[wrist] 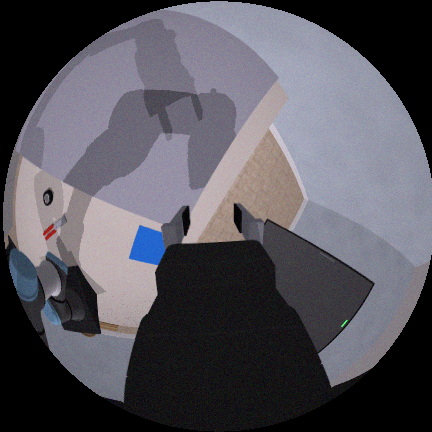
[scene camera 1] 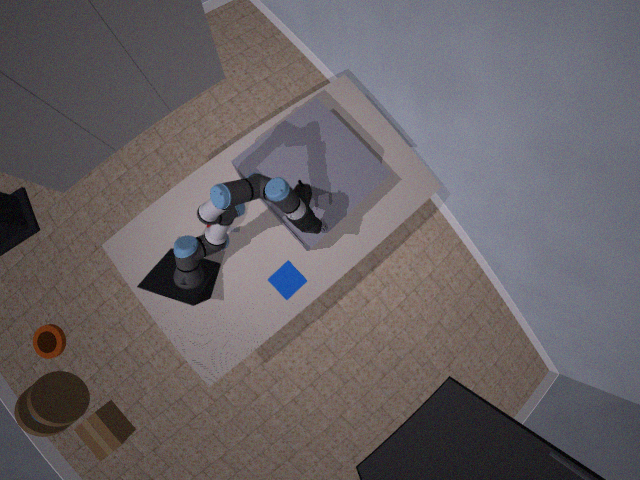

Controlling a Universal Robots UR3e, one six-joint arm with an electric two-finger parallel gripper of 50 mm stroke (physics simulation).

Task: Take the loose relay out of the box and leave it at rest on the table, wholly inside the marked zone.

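Places are measured from the arm's base along level axes (x ahead, y left, z up), in centimetres.
Pixels of known places: gripper, fingertip midpoint: (wrist: pixel 211 213) (scene camera 1: pixel 319 227); arm's base, link origin: (wrist: pixel 72 303) (scene camera 1: pixel 189 277).
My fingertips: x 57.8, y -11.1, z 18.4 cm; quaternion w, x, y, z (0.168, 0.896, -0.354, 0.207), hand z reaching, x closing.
For each thing: its top centre in the pictures, then the offset to it from my fingertips. "spot": a spot on its surface instead. Level surfaces: height alone.
- large grey-lilac box, top centre: (wrist: pixel 149 55) (scene camera 1: pixel 313 166) dx +13.8, dy +25.4, dz -9.9 cm
- table, surface height: dz -30.3 cm
- flat blue square, surface spot: (wrist: pixel 146 245) (scene camera 1: pixel 285 277) spot: dx -21.4, dy -10.5, dz -30.1 cm
- small round black item, top centre: (wrist: pixel 46 198) dx -27.8, dy +32.0, dz -28.4 cm
- red-handled tool, top centre: (wrist: pixel 52 228) dx -36.2, dy +25.6, dz -29.1 cm
A large grey-lilac box (scene camera 1: pixel 356 165) (wrist: pixel 150 172) stands on the table (scene camera 1: pixel 232 325) (wrist: pixel 115 220). Its broad top surface shows, with the arm's shadow across it. The relay cannot be made out in either view, and I cannot see into the box. The marked zone, a flat blue square (scene camera 1: pixel 287 280) (wrist: pixel 146 245), lies on the table beside the box. My gripper (scene camera 1: pixel 324 227) (wrist: pixel 211 213) is open and empty, its two fingers apart. In the scene view it appears over the box's corner nearest the blue square; its height is hard to tell.
In the wrist view, a small round black item (wrist: pixel 48 197) and a red-handled tool (wrist: pixel 50 231) lie on the table between the box and the arm's black base plate (scene camera 1: pixel 155 281) (wrist: pixel 87 305). A dark cabinet (scene camera 1: pixel 465 434) (wrist: pixel 320 285) stands off the table. A wall adjoins the table's far end.
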